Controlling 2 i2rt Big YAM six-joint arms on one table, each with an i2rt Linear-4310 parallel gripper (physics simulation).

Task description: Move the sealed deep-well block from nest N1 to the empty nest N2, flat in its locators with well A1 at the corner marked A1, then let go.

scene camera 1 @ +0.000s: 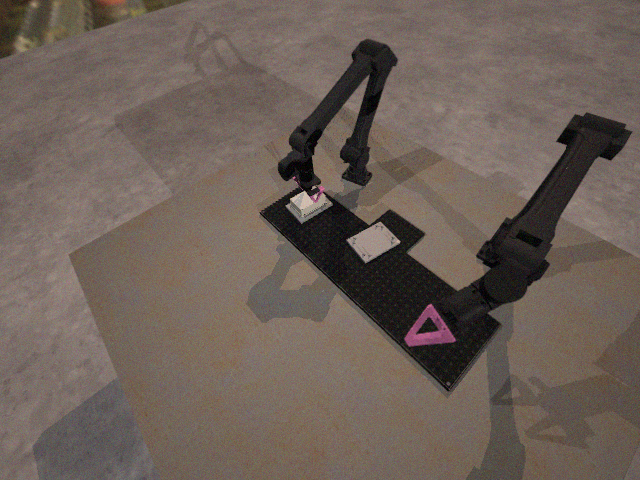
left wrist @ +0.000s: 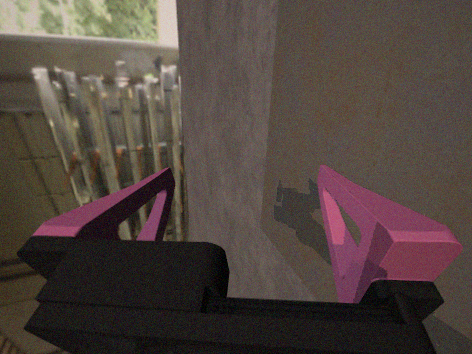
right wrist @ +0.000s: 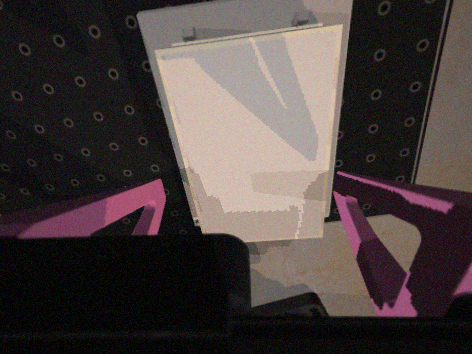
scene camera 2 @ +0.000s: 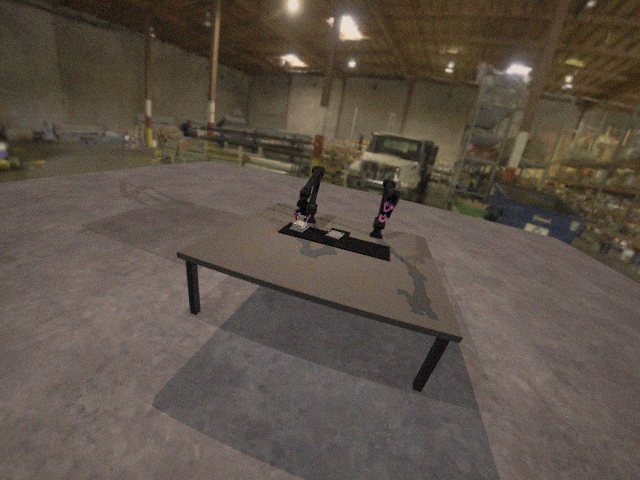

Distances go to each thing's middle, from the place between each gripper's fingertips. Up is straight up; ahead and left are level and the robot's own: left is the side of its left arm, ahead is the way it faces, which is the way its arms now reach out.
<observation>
Right now my right hand is 30 mm above the deep-well block (right wrist: 253, 113), 10 mm to the left of it and 10 mm short of it. The rest, counted from my right hand: nest plate (scene camera 1: 377, 239) 310 mm to the left, 50 mm below, 30 mm behind.
I see my left gripper 34 cm past the nest plate, 32 cm to the left of it and 33 cm above it. The rest, counted from my left hand: deep-well block (31 cm behind, 64 cm to the right, 30 cm below).
</observation>
